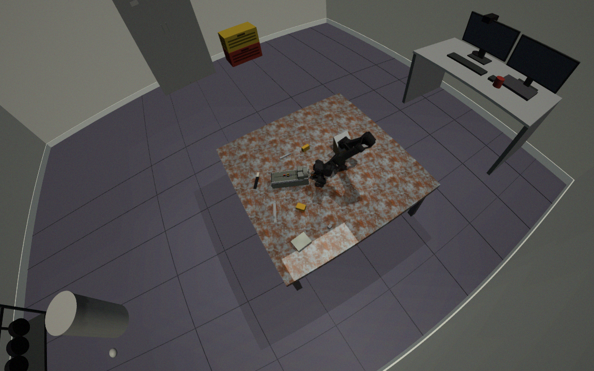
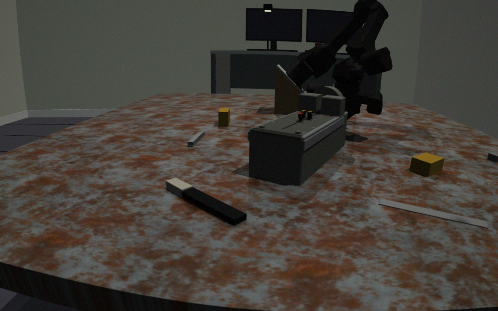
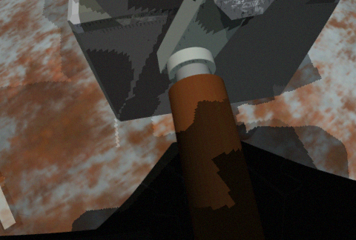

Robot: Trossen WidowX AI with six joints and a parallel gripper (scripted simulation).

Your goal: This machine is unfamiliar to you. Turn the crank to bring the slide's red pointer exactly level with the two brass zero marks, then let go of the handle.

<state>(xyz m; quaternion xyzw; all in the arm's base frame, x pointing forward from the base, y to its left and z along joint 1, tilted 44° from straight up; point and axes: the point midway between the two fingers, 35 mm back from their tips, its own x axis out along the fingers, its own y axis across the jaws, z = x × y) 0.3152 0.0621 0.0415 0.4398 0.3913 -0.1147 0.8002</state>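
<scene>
Now: gripper tip 160 mm short of the red pointer, 110 mm to the left of it and 50 mm below it. The rest, counted from my gripper tip: small grey bar (310 mm to the right, 30 mm below, 30 mm ahead); brown crank handle (30 mm above, 10 mm to the left, 10 mm behind); grey strip (360 mm ahead, 50 mm to the left, 30 mm below).
</scene>
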